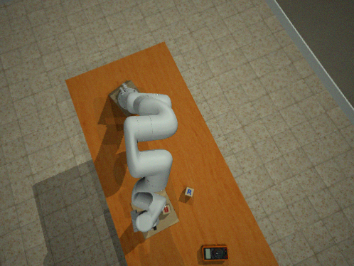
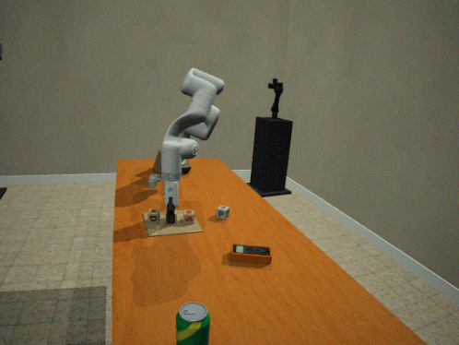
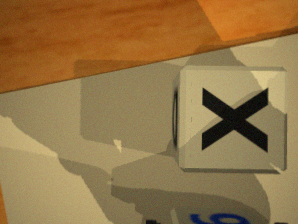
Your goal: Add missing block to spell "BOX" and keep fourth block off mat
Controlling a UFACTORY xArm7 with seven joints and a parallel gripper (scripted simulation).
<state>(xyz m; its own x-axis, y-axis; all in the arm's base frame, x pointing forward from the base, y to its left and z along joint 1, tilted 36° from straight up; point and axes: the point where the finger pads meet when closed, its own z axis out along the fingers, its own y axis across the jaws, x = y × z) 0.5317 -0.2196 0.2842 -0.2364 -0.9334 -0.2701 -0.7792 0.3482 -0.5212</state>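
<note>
The tan mat lies 30 mm below my hand. The rest, counted from my hand: orange multimeter 320 mm ahead, 170 mm to the left, 10 mm below; then green soda can 620 mm ahead, 130 mm to the right, 30 mm above.
</note>
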